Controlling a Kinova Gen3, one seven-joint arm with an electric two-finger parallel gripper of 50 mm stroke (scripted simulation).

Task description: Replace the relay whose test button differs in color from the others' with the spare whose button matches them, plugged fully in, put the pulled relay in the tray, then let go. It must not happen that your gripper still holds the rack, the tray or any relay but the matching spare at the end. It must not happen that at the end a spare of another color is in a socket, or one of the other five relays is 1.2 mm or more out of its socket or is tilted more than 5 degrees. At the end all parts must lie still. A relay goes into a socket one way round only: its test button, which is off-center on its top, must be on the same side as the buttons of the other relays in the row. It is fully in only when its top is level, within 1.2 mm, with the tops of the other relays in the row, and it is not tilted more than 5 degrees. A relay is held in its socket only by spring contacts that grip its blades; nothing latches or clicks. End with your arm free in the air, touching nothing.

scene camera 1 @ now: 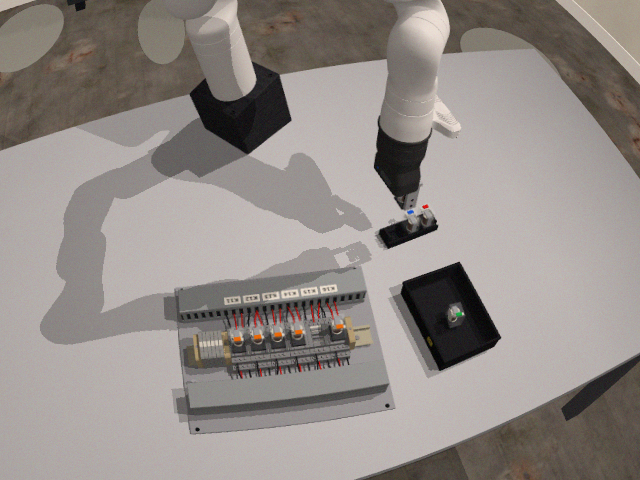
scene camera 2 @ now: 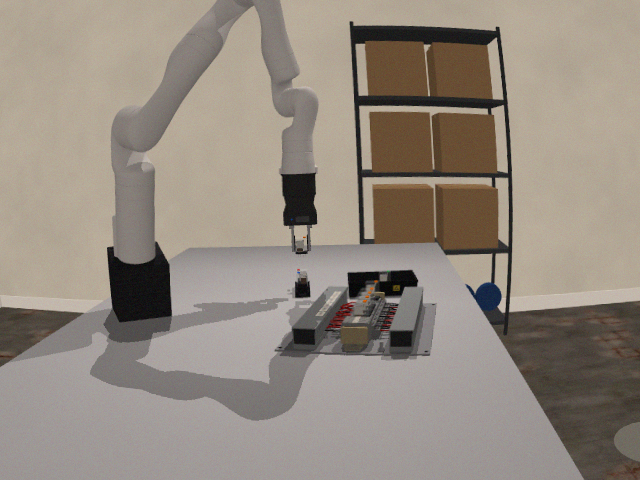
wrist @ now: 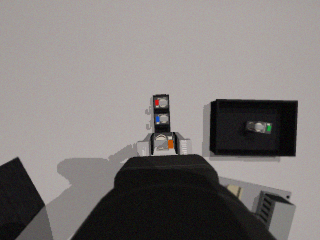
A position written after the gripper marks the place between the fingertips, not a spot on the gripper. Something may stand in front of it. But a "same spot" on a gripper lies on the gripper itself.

gripper: scene camera 1; scene camera 2; wrist 163,140
black tray: scene camera 1; scene camera 2 394,287; wrist
same spot on black tray: (wrist: 228,136) = (scene camera 1: 427,305)
same spot on gripper: (scene camera 1: 410,200) = (scene camera 2: 310,240)
